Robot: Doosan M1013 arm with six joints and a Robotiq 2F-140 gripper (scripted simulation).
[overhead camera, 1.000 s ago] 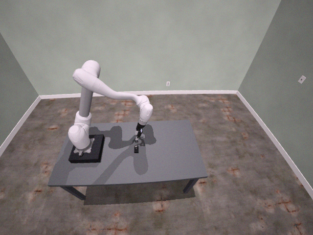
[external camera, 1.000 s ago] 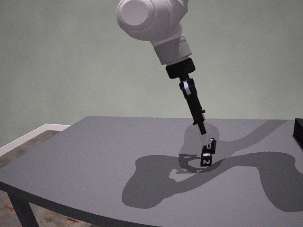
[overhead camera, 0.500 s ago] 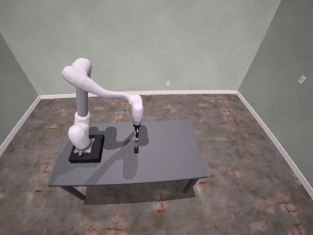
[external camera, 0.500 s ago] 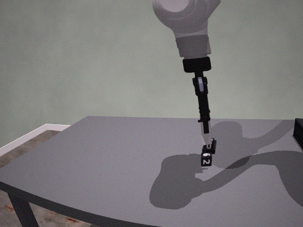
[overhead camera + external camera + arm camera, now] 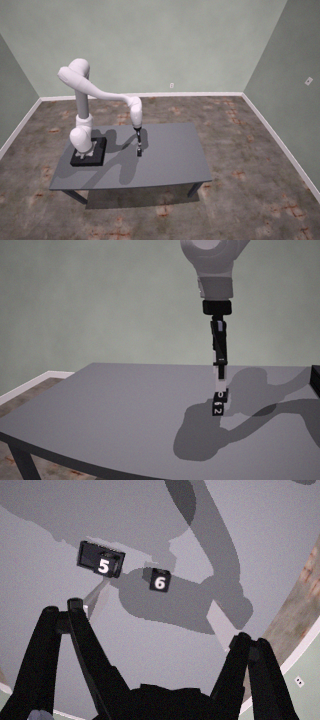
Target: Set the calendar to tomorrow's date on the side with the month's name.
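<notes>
My gripper is now 100 mm above the black number cube. Round my hand: tray: 110 mm to the right, 100 mm below.
</notes>
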